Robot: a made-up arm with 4 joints. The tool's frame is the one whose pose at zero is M. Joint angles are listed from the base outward.
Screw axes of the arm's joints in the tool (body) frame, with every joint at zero. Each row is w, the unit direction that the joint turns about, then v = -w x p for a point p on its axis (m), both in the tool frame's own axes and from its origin. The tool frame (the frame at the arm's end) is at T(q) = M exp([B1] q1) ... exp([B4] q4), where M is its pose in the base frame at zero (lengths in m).
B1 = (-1, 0, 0, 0.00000, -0.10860, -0.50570)
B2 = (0, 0, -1, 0.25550, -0.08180, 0.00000)
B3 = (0, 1, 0, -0.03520, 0.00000, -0.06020)
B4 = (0, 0, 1, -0.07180, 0.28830, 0.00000)
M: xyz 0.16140 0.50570 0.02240 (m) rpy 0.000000 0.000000 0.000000 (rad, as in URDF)
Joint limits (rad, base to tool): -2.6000..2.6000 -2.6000..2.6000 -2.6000..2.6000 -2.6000..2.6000
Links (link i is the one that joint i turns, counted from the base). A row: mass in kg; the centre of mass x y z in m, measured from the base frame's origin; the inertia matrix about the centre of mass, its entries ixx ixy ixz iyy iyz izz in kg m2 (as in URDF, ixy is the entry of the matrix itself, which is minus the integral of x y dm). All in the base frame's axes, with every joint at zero. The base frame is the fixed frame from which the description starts. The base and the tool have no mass.
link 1: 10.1; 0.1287 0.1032 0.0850; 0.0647 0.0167 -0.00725 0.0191 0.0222 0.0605
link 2: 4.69; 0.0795 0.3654 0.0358; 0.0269 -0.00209 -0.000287 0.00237 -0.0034 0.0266
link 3: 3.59; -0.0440 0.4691 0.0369; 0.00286 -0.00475 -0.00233 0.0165 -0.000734 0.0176
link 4: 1.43; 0.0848 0.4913 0.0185; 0.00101 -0.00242 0 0.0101 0 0.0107
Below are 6 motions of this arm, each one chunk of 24 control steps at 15 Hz.
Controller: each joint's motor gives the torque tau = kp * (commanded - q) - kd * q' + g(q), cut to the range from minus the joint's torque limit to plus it. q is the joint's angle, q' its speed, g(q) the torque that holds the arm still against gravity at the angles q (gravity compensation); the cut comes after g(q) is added. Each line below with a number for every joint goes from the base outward.
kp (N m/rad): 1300 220 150 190
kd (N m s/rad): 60 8.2 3.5 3.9
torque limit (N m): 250 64 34 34
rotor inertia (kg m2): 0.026 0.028 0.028 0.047
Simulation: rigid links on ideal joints. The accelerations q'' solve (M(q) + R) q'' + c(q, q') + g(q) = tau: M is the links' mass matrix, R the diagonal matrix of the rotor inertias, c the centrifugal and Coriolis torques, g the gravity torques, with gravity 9.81 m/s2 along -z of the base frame. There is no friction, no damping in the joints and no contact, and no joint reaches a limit. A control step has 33 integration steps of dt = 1/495 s. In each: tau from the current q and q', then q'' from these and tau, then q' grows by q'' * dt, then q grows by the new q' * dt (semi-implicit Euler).
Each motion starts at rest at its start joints. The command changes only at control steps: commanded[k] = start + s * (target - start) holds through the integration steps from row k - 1 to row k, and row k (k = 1, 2, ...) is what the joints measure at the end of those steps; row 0 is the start. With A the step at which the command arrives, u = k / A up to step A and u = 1 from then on. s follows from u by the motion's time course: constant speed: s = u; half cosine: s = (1 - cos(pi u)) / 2; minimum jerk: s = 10 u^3 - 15 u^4 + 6 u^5; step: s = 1 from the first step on.
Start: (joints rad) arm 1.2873 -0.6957 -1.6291 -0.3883
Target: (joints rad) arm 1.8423 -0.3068 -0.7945 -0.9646
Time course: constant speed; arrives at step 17
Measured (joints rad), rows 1 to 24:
1: 1.3089 -0.6716 -1.5822 -0.4263
2: 1.3451 -0.6496 -1.5257 -0.4636
3: 1.3799 -0.6303 -1.4744 -0.4960
4: 1.4123 -0.6074 -1.4266 -0.5303
5: 1.4445 -0.5834 -1.3789 -0.5642
6: 1.4770 -0.5605 -1.3299 -0.5982
7: 1.5098 -0.5382 -1.2805 -0.6321
8: 1.5424 -0.5156 -1.2316 -0.6661
9: 1.5750 -0.4927 -1.1827 -0.7001
10: 1.6076 -0.4699 -1.1338 -0.7340
11: 1.6402 -0.4472 -1.0848 -0.7680
12: 1.6728 -0.4244 -1.0358 -0.8020
13: 1.7054 -0.4016 -0.9868 -0.8359
14: 1.7380 -0.3787 -0.9378 -0.8699
15: 1.7706 -0.3559 -0.8888 -0.9038
16: 1.8032 -0.3330 -0.8398 -0.9378
17: 1.8358 -0.3101 -0.7907 -0.9717
18: 1.8454 -0.3101 -0.7966 -0.9678
19: 1.8435 -0.3067 -0.7961 -0.9631
20: 1.8420 -0.3061 -0.7940 -0.9648
21: 1.8421 -0.3068 -0.7942 -0.9645
22: 1.8423 -0.3069 -0.7946 -0.9646
23: 1.8423 -0.3068 -0.7945 -0.9646
24: 1.8423 -0.3068 -0.7945 -0.9646

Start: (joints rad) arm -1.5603 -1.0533 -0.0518 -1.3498
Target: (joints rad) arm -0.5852 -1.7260 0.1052 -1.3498
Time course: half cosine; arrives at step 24
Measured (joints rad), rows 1 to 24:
1: -1.5572 -1.0550 -0.0507 -1.3498
2: -1.5467 -1.0620 -0.0485 -1.3499
3: -1.5280 -1.0759 -0.0457 -1.3501
4: -1.5014 -1.0956 -0.0417 -1.3503
5: -1.4676 -1.1200 -0.0364 -1.3505
6: -1.4270 -1.1489 -0.0301 -1.3506
7: -1.3803 -1.1819 -0.0228 -1.3508
8: -1.3284 -1.2185 -0.0147 -1.3509
9: -1.2722 -1.2580 -0.0058 -1.3510
10: -1.2125 -1.2998 0.0037 -1.3511
11: -1.1505 -1.3432 0.0137 -1.3511
12: -1.0872 -1.3874 0.0239 -1.3511
13: -1.0237 -1.4316 0.0342 -1.3511
14: -0.9610 -1.4751 0.0445 -1.3511
15: -0.9003 -1.5172 0.0544 -1.3510
16: -0.8424 -1.5571 0.0639 -1.3509
17: -0.7885 -1.5941 0.0727 -1.3508
18: -0.7395 -1.6276 0.0807 -1.3507
19: -0.6961 -1.6570 0.0878 -1.3506
20: -0.6592 -1.6818 0.0937 -1.3505
21: -0.6293 -1.7016 0.0985 -1.3504
22: -0.6070 -1.7160 0.1020 -1.3502
23: -0.5926 -1.7249 0.1041 -1.3501
24: -0.5864 -1.7280 0.1049 -1.3500

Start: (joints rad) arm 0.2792 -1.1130 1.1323 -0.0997
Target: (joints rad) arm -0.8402 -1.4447 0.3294 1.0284
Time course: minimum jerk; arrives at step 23
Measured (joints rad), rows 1 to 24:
1: 0.2785 -1.1131 1.1316 -0.0987
2: 0.2740 -1.1143 1.1274 -0.0924
3: 0.2620 -1.1179 1.1169 -0.0770
4: 0.2399 -1.1247 1.0986 -0.0505
5: 0.2062 -1.1350 1.0719 -0.0118
6: 0.1604 -1.1487 1.0365 0.0392
7: 0.1028 -1.1657 0.9930 0.1019
8: 0.0345 -1.1858 0.9422 0.1749
9: -0.0428 -1.2085 0.8854 0.2563
10: -0.1271 -1.2332 0.8242 0.3440
11: -0.2158 -1.2595 0.7603 0.4352
12: -0.3064 -1.2866 0.6956 0.5272
13: -0.3962 -1.3137 0.6319 0.6174
14: -0.4824 -1.3401 0.5709 0.7029
15: -0.5627 -1.3648 0.5144 0.7814
16: -0.6348 -1.3870 0.4640 0.8508
17: -0.6969 -1.4059 0.4210 0.9093
18: -0.7477 -1.4212 0.3864 0.9558
19: -0.7866 -1.4325 0.3606 0.9901
20: -0.8137 -1.4400 0.3434 1.0125
21: -0.8301 -1.4440 0.3339 1.0245
22: -0.8377 -1.4454 0.3302 1.0286
23: -0.8398 -1.4451 0.3296 1.0286
24: -0.8402 -1.4444 0.3295 1.0283

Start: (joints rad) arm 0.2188 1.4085 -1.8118 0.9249
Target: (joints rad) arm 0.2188 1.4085 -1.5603 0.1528
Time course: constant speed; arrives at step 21
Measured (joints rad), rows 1 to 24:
1: 0.2191 1.4106 -1.7998 0.8826
2: 0.2187 1.4091 -1.7875 0.8444
3: 0.2186 1.4076 -1.7741 0.8089
4: 0.2185 1.4073 -1.7623 0.7716
5: 0.2186 1.4080 -1.7508 0.7349
6: 0.2186 1.4085 -1.7389 0.6982
7: 0.2186 1.4084 -1.7269 0.6614
8: 0.2186 1.4082 -1.7147 0.6246
9: 0.2186 1.4082 -1.7027 0.5878
10: 0.2186 1.4082 -1.6908 0.5510
11: 0.2186 1.4083 -1.6788 0.5142
12: 0.2186 1.4083 -1.6668 0.4775
13: 0.2186 1.4083 -1.6548 0.4407
14: 0.2186 1.4083 -1.6428 0.4039
15: 0.2186 1.4084 -1.6308 0.3671
16: 0.2186 1.4084 -1.6188 0.3304
17: 0.2186 1.4084 -1.6068 0.2936
18: 0.2186 1.4084 -1.5948 0.2568
19: 0.2186 1.4084 -1.5828 0.2200
20: 0.2187 1.4084 -1.5708 0.1833
21: 0.2187 1.4084 -1.5589 0.1465
22: 0.2185 1.4077 -1.5595 0.1524
23: 0.2188 1.4082 -1.5604 0.1538
24: 0.2188 1.4088 -1.5605 0.1523

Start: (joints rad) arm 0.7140 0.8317 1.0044 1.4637
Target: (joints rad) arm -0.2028 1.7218 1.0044 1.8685
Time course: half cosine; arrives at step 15
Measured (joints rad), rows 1 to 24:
1: 0.7076 0.8376 0.9987 1.4677
2: 0.6845 0.8585 0.9911 1.4814
3: 0.6410 0.8995 0.9916 1.5051
4: 0.5791 0.9609 0.9981 1.5358
5: 0.5029 1.0374 1.0047 1.5716
6: 0.4164 1.1227 1.0090 1.6115
7: 0.3234 1.2129 1.0117 1.6538
8: 0.2276 1.3057 1.0144 1.6966
9: 0.1332 1.3987 1.0177 1.7377
10: 0.0442 1.4876 1.0211 1.7753
11: -0.0354 1.5678 1.0234 1.8079
12: -0.1023 1.6351 1.0242 1.8344
13: -0.1536 1.6860 1.0237 1.8538
14: -0.1872 1.7185 1.0222 1.8653
15: -0.2017 1.7312 1.0202 1.8685
16: -0.2037 1.7292 1.0126 1.8679
17: -0.2028 1.7220 1.0022 1.8684
18: -0.2023 1.7174 0.9988 1.8691
19: -0.2024 1.7184 1.0016 1.8690
20: -0.2028 1.7219 1.0054 1.8684
21: -0.2030 1.7238 1.0067 1.8682
22: -0.2029 1.7232 1.0055 1.8683
23: -0.2028 1.7217 1.0039 1.8685
24: -0.2027 1.7209 1.0034 1.8686

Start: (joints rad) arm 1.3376 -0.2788 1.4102 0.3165
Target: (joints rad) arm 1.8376 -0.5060 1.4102 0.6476
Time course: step
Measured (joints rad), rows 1 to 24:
1: 1.6124 -0.4197 1.4969 0.7800
2: 1.8522 -0.4894 1.3716 0.6051
3: 1.8782 -0.5330 1.3586 0.6061
4: 1.8411 -0.5244 1.4116 0.6669
5: 1.8312 -0.4971 1.4231 0.6513
6: 1.8365 -0.4950 1.4152 0.6457
7: 1.8384 -0.5058 1.4081 0.6470
8: 1.8379 -0.5104 1.4073 0.6477
9: 1.8375 -0.5077 1.4098 0.6477
10: 1.8375 -0.5049 1.4112 0.6476
11: 1.8376 -0.5049 1.4108 0.6476
12: 1.8376 -0.5060 1.4100 0.6476
13: 1.8376 -0.5064 1.4099 0.6476
14: 1.8376 -0.5062 1.4101 0.6476
15: 1.8376 -0.5059 1.4103 0.6476
16: 1.8376 -0.5059 1.4103 0.6476
17: 1.8376 -0.5060 1.4102 0.6476
18: 1.8376 -0.5060 1.4102 0.6476
19: 1.8376 -0.5060 1.4102 0.6476
20: 1.8376 -0.5060 1.4102 0.6476
21: 1.8376 -0.5060 1.4102 0.6476
22: 1.8376 -0.5060 1.4102 0.6476
23: 1.8376 -0.5060 1.4102 0.6476
24: 1.8376 -0.5060 1.4102 0.6476

